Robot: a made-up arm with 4 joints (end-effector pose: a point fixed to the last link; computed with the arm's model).
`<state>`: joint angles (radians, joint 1 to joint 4).
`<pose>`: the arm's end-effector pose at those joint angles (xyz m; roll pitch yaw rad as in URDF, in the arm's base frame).
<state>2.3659 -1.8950 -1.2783 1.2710</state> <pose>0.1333 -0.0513 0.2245 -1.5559 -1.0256 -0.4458</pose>
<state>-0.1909 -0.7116 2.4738 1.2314</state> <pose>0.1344 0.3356 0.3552 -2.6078 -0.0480 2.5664</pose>
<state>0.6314 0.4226 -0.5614 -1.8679</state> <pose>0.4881 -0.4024 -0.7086 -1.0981 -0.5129 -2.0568</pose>
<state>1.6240 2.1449 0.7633 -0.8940</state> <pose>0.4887 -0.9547 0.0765 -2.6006 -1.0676 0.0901</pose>
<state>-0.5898 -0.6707 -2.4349 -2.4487</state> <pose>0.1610 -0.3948 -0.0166 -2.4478 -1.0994 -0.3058</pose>
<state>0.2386 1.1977 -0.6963 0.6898</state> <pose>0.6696 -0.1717 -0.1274 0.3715 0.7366 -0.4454</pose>
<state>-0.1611 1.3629 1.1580 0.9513</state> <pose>0.6144 -0.3489 0.3622 -1.0622 -0.7214 -0.0798</pose>
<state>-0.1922 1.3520 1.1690 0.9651</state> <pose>0.6062 -0.3429 0.3793 -1.0819 -0.7435 -0.0529</pose>
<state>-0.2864 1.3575 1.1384 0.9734</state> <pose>0.5790 -0.3461 0.4285 -1.0350 -0.8217 -0.0814</pose>
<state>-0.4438 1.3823 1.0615 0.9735</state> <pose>0.5252 -0.3593 0.5037 -0.8795 -0.9515 -0.1984</pose>
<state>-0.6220 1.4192 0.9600 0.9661</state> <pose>0.4528 -0.3779 0.5765 -0.5864 -1.0780 -0.4320</pose>
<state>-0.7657 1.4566 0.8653 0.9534</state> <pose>0.3874 -0.3962 0.6241 -0.2190 -1.1403 -0.7356</pose>
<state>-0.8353 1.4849 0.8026 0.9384</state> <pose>0.3540 -0.4104 0.6426 0.0281 -1.1367 -0.9413</pose>
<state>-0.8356 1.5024 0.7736 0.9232</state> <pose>0.3539 -0.4202 0.6408 0.0980 -1.1079 -1.0012</pose>
